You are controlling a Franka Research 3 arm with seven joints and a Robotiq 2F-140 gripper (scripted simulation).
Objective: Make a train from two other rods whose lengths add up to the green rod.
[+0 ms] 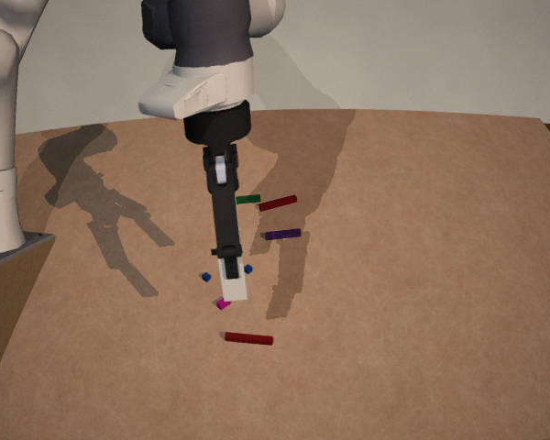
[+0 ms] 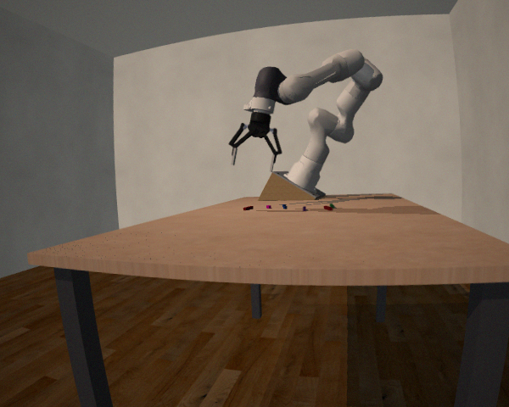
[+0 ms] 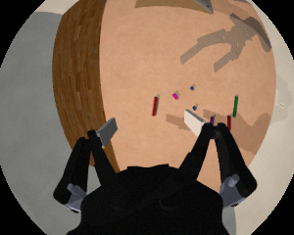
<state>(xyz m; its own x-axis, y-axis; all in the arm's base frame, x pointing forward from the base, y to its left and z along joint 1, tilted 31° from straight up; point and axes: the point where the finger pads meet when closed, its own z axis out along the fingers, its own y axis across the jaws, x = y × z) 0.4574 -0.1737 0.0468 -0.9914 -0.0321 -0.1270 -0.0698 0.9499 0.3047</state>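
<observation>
Now: the magenta rod 30 mm behind my hand, 50 mm to the left of it and 160 mm below it. From my hand the other things lie so: purple rod: 70 mm ahead, 200 mm to the left, 160 mm below; green rod: 10 mm behind, 290 mm to the left, 160 mm below.
</observation>
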